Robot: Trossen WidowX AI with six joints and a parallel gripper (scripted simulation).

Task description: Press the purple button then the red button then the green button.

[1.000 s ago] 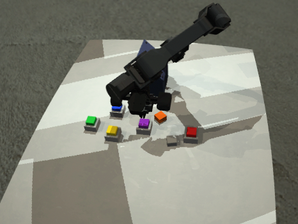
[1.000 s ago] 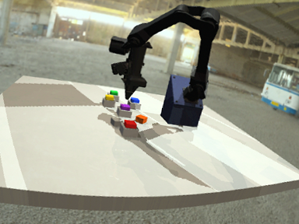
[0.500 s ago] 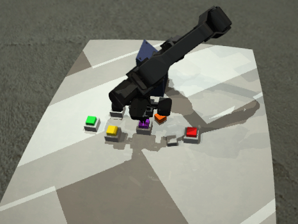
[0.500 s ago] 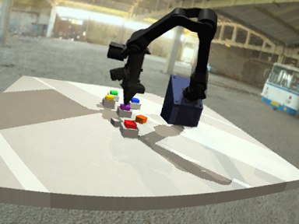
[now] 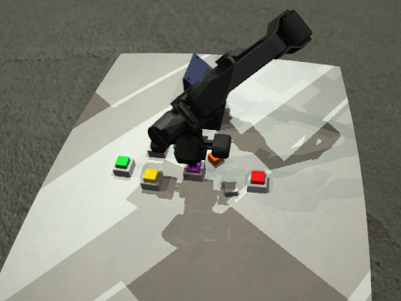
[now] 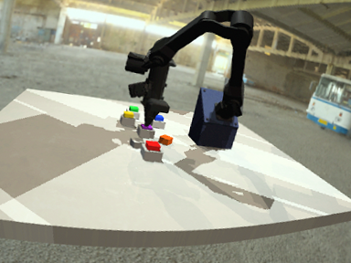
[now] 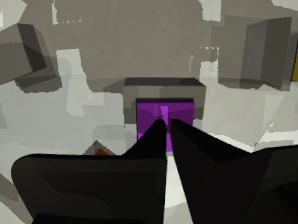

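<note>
Now: gripper tip 10 mm above the purple button. From my gripper tip the other things lie so: yellow button 100 mm to the right, 50 mm ahead; then grey block 100 mm to the left, 40 mm ahead, 20 mm below; then orange block 60 mm behind, 50 mm to the left, 20 mm below.
</note>
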